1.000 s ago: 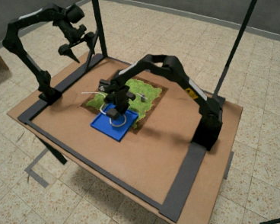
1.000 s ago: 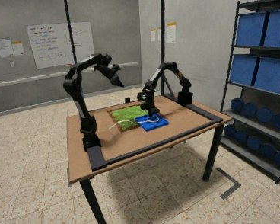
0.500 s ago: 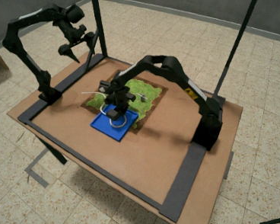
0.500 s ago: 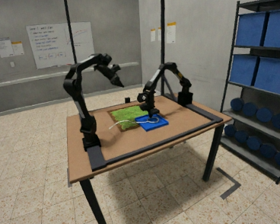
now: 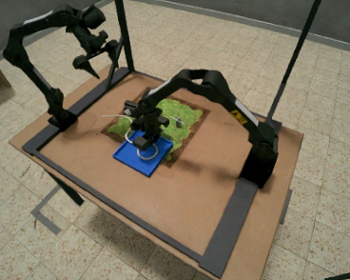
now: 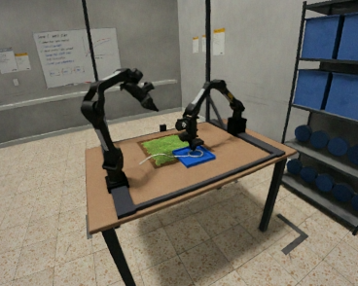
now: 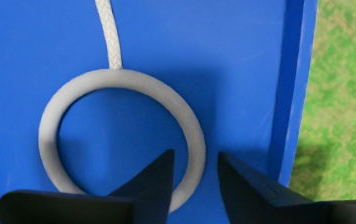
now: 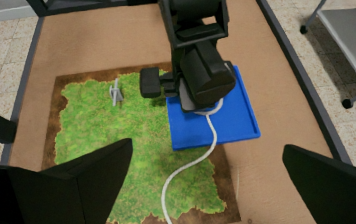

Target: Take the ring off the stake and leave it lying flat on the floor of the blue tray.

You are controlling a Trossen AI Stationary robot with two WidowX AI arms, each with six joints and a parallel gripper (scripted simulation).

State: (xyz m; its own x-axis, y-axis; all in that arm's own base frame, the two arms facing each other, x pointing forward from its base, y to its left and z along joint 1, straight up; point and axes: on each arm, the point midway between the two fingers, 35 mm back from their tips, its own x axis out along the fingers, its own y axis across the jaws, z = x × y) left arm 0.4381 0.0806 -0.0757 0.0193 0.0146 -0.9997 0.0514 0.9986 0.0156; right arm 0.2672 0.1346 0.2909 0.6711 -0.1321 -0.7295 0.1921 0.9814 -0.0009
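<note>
My left gripper is now 40 mm short of the grey ring, 10 mm to the left of it and 30 mm above it. Also, from my left hand: green grass mat: 150 mm behind, 40 mm to the right, 60 mm below; then blue tray: 40 mm ahead, 30 mm to the right, 40 mm below; then grey stake: 160 mm behind, 60 mm to the left, 20 mm below.
</note>
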